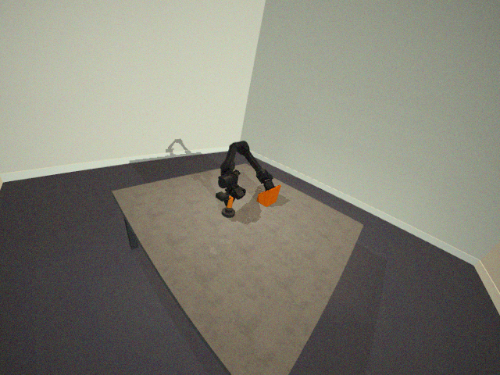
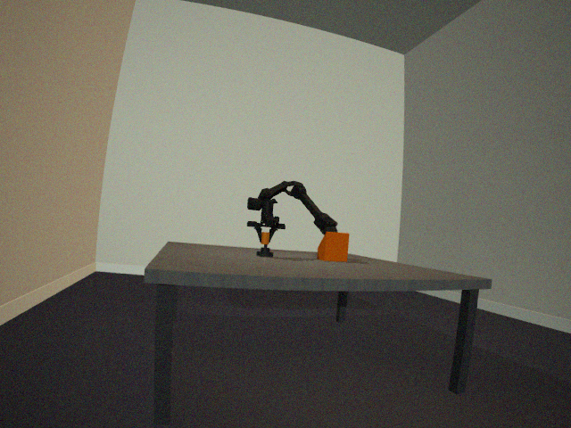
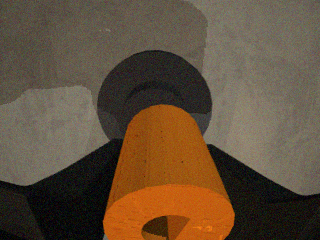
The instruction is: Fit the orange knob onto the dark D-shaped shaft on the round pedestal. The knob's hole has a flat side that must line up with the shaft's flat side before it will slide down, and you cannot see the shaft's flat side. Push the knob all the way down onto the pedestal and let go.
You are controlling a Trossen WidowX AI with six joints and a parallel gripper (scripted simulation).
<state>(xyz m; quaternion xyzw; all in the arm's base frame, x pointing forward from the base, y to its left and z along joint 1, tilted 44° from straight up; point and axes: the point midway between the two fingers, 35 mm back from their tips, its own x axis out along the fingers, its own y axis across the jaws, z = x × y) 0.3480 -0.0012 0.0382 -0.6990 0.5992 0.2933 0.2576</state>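
The orange knob lies 2 cm above my gripper tip. Also, from my gripper tip: pedestal 1 cm behind, 4 cm below.
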